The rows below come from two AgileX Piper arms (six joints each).
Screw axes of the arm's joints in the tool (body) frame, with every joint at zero. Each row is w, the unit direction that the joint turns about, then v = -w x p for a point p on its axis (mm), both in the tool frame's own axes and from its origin. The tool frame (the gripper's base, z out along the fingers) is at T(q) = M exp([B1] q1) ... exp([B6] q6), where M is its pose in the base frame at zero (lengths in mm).
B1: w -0.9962 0 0.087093 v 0 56.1 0
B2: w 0 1 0 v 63.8 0 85
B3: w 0 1 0 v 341.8 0 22
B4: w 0 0 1 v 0 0 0
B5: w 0 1 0 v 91 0 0
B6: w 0 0 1 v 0 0 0
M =
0.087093 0 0.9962 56.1
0 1 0 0
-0.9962 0 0.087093 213.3
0 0 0 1
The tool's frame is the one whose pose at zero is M.
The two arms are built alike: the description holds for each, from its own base.
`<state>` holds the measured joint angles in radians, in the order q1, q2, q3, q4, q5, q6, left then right.
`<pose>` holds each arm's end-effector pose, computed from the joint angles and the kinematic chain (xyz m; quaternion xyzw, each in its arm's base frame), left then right.
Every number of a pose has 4 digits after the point. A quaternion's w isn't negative.
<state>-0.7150 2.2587 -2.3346 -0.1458 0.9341 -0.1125 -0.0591 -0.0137 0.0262 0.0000 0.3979 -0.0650</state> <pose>0.3842 -0.3477 0.3166 0.2563 0.8824 -0.2209 0.3271 0.0517 -0.0031 0.1695 -0.0024 0.8117 -0.0362 0.5830</pose>
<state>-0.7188 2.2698 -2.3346 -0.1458 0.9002 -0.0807 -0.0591 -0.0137 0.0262 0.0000 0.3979 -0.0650</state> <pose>0.3863 -0.3517 0.3130 0.2690 0.8739 -0.2200 0.3399 0.0517 -0.0031 0.1695 -0.0024 0.8117 -0.0362 0.5830</pose>
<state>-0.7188 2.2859 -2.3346 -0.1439 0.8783 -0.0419 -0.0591 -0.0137 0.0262 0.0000 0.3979 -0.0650</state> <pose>0.3898 -0.3544 0.3060 0.2845 0.8678 -0.2132 0.3471 0.0517 -0.0031 0.1695 -0.0024 0.8117 -0.0362 0.5830</pose>
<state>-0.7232 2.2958 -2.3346 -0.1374 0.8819 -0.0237 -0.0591 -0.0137 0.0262 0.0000 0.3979 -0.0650</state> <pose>0.3897 -0.3568 0.3005 0.2960 0.8670 -0.2056 0.3440 0.0517 -0.0031 0.1695 -0.0024 0.8117 -0.0362 0.5830</pose>
